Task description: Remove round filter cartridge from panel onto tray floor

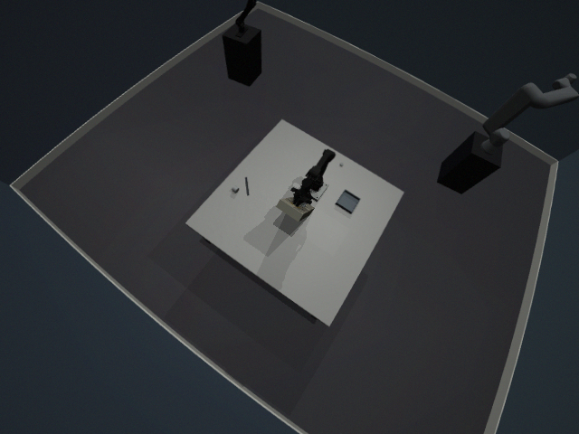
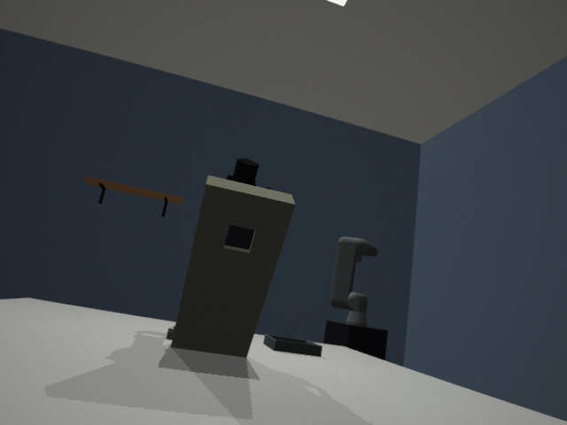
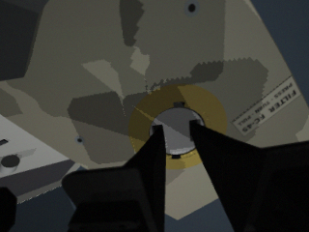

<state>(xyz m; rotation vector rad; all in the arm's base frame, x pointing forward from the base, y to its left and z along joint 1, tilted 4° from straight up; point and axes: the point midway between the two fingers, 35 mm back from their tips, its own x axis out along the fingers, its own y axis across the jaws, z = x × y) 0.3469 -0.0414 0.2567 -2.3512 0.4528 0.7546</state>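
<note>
The round filter cartridge lies 10 mm below my gripper tip and 10 mm ahead of it. The rest, counted from my gripper tip: square tray: 370 mm behind, 340 mm to the left, 270 mm below; small white piece: 520 mm to the right, 260 mm below, 30 mm behind.
</note>
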